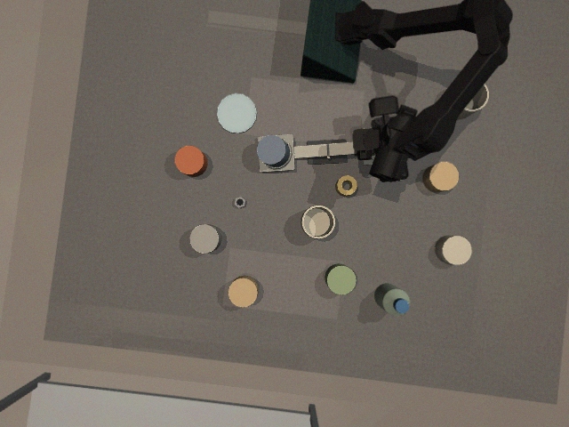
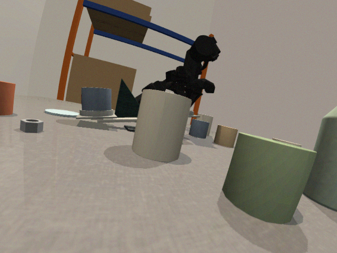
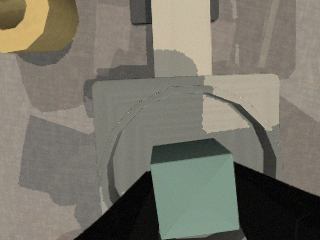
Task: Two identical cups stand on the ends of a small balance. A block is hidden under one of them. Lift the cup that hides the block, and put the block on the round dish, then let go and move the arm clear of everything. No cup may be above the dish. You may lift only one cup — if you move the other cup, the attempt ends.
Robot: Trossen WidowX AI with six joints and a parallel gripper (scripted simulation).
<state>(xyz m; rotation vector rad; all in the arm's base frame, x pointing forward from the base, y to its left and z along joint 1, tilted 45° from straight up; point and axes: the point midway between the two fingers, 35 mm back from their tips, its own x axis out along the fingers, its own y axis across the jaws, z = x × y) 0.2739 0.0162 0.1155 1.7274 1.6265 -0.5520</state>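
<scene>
The pale blue round dish lies 36 cm to the right of my gripper tip, 9 cm behind it and 8 cm below it. Round my gripper tip: mint-green block: 1 cm above; blue-grey cup: 28 cm to the right, 2 cm below, 2 cm ahead; balance: 12 cm to the right, 4 cm below, 1 cm ahead.
</scene>
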